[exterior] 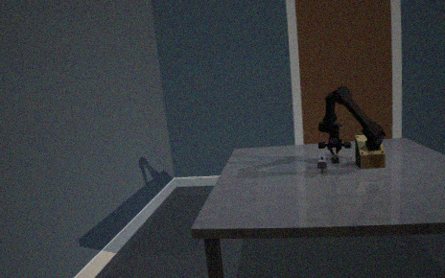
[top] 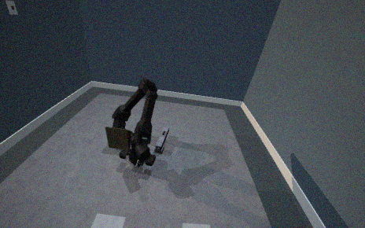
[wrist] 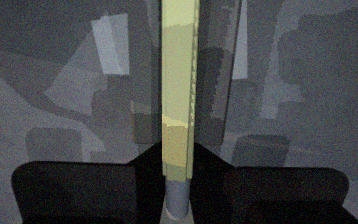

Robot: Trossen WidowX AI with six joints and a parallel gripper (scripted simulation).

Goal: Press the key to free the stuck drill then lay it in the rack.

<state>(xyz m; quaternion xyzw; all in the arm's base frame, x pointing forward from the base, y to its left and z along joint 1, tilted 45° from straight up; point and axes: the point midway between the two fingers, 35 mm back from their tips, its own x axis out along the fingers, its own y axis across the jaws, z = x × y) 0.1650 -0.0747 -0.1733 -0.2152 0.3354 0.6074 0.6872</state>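
My gripper tip is 4 cm to the right of the drill, 4 cm below it and 1 cm short of it. The rest, counted from my gripper tip: rack 5 cm to the left, 1 cm ahead, 1 cm above.
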